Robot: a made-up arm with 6 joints.
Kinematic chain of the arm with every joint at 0, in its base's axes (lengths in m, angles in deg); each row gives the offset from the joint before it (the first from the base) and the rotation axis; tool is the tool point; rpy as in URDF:
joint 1: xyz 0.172 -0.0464 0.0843 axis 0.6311 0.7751 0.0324
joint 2: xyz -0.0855 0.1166 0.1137 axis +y
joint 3: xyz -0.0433 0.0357 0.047 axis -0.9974 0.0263 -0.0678
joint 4: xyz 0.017 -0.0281 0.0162 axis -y
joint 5: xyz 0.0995 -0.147 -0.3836 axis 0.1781 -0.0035 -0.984
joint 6: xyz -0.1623 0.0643 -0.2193 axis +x
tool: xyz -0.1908 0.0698 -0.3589 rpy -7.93 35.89 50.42
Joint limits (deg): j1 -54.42..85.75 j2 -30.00..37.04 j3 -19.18..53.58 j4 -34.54..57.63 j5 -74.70..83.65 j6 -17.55..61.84
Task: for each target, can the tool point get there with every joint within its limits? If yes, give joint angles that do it. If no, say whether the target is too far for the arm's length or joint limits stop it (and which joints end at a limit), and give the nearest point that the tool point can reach.
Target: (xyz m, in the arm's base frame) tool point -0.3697 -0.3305 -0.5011
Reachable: yes | joints 48.73 5.25 19.13 11.97 -49.51 -10.13
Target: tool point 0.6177 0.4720 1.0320
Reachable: no: joint limits stop it (at a limit: joint 2, joint 3, joint 4, joint 5) | nearest point 0.5715 0.4227 0.7902 | short by 0.251 m
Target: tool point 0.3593 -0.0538 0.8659
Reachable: no: joint limits stop it (at a limit: joint 1, joint 2, joint 3, joint 4, joint 6) | nearest point 0.2728 -0.0437 1.0119 | short by 0.170 m
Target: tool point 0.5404 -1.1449 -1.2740
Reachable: no: too far | nearest point 0.4372 -0.6769 -0.6156 | short by 0.814 m
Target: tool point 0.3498 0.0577 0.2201
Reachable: no: joint limits stop it (at a limit: joint 1, joint 2, joint 3, joint 6) | nearest point 0.6657 -0.0046 0.3823 | short by 0.361 m
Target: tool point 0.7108 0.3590 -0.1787
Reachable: yes | joints -10.39 10.94 17.06 47.54 58.45 54.94
